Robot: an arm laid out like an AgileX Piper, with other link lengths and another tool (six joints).
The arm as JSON. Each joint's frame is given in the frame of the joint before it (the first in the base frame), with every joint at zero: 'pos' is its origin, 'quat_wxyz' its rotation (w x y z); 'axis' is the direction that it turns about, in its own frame. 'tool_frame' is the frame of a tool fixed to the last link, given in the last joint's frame.
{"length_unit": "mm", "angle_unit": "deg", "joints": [
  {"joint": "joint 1", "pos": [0.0, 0.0, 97.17], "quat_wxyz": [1.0, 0.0, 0.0, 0.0], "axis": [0.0, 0.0, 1.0]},
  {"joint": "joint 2", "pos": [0.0, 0.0, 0.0], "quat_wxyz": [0.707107, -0.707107, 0.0, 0.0], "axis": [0.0, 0.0, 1.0]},
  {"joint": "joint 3", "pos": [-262.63, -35.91, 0.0], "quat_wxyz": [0.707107, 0.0, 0.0, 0.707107], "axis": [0.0, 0.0, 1.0]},
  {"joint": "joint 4", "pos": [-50.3, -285.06, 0.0], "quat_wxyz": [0.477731, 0.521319, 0.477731, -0.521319], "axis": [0.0, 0.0, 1.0]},
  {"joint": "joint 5", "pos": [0.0, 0.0, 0.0], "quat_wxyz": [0.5, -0.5, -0.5, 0.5], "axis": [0.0, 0.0, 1.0]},
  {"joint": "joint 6", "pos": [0.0, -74.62, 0.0], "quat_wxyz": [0.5, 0.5, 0.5, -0.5], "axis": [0.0, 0.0, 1.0]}
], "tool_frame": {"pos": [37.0, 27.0, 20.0], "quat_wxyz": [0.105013, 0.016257, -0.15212, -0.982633]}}
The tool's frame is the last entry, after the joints.
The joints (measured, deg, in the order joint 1, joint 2, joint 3, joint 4, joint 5, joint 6), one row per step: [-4.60, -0.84, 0.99, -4.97, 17.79, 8.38]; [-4.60, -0.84, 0.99, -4.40, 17.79, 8.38]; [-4.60, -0.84, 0.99, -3.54, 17.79, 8.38]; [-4.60, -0.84, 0.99, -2.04, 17.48, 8.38]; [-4.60, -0.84, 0.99, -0.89, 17.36, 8.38]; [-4.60, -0.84, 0.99, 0.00, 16.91, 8.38]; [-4.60, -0.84, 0.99, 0.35, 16.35, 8.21]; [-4.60, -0.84, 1.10, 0.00, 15.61, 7.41]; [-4.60, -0.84, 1.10, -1.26, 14.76, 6.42]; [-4.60, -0.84, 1.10, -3.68, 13.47, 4.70]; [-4.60, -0.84, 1.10, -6.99, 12.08, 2.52]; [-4.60, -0.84, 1.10, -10.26, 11.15, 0.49]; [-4.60, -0.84, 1.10, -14.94, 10.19, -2.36]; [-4.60, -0.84, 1.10, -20.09, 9.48, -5.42]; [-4.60, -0.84, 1.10, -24.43, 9.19, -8.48]
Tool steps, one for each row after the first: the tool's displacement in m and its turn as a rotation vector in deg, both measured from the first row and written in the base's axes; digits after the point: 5 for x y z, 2 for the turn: [0.00008, 0.00056, -0.00037, 0.57, -0.05, 0.05]; [0.00019, 0.00141, -0.00092, 1.42, -0.11, 0.12]; [0.00067, 0.00290, -0.00139, 2.88, -0.54, 0.27]; [0.00093, 0.00406, -0.00189, 4.02, -0.75, 0.37]; [0.00145, 0.00493, -0.00173, 4.86, -1.27, 0.46]; [0.00201, 0.00514, -0.00099, 5.00, -1.84, 0.54]; [0.00265, 0.00429, 0.00006, 3.82, -2.37, 0.71]; [0.00326, 0.00252, 0.00268, 1.52, -3.02, 0.86]; [0.00408, -0.00050, 0.00725, -2.68, -3.92, 1.12]; [0.00482, -0.00402, 0.01312, -8.24, -4.76, 1.45]; [0.00516, -0.00695, 0.01842, -13.57, -5.14, 1.75]; [0.00536, -0.01033, 0.02575, -21.13, -5.26, 2.17]; [0.00535, -0.01304, 0.03359, -29.32, -4.98, 2.61]; [0.00520, -0.01463, 0.04030, -36.67, -4.32, 3.04]
